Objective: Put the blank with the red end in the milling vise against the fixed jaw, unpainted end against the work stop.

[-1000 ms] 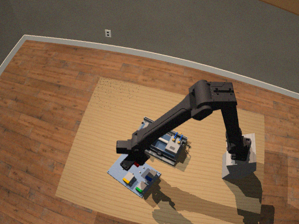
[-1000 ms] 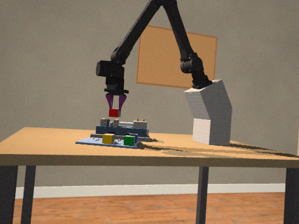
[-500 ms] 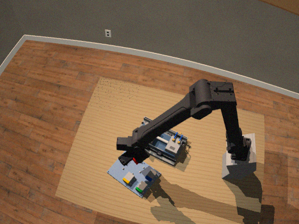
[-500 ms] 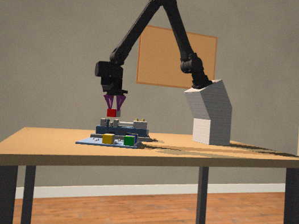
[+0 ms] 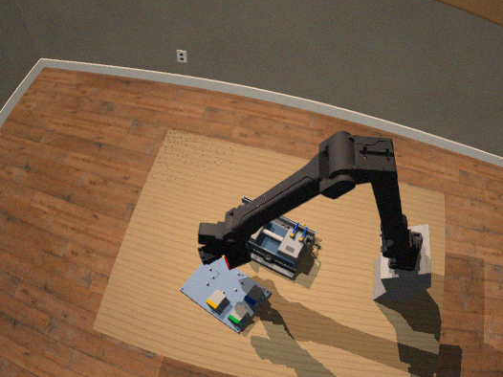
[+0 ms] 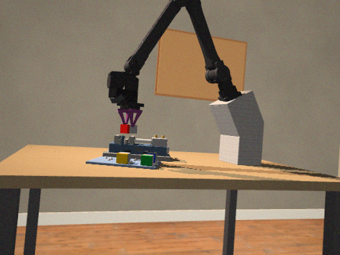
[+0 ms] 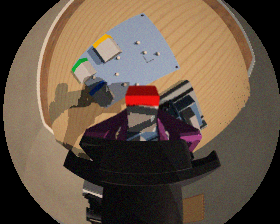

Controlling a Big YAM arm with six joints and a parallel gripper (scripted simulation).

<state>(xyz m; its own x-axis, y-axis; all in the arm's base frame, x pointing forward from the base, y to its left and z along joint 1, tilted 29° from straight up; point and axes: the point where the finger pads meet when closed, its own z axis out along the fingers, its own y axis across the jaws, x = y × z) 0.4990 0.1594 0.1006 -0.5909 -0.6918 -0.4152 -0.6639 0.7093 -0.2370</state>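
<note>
Right now my hand is 160 mm to the left of the milling vise, 110 mm above it and 50 mm past it. From my hand the other things lie so: blue-ended blank (120 mm below, 100 mm behind, 60 mm to the left); then light blue plate (150 mm below, 90 mm to the left); then red-ended blank (20 mm below).
</note>
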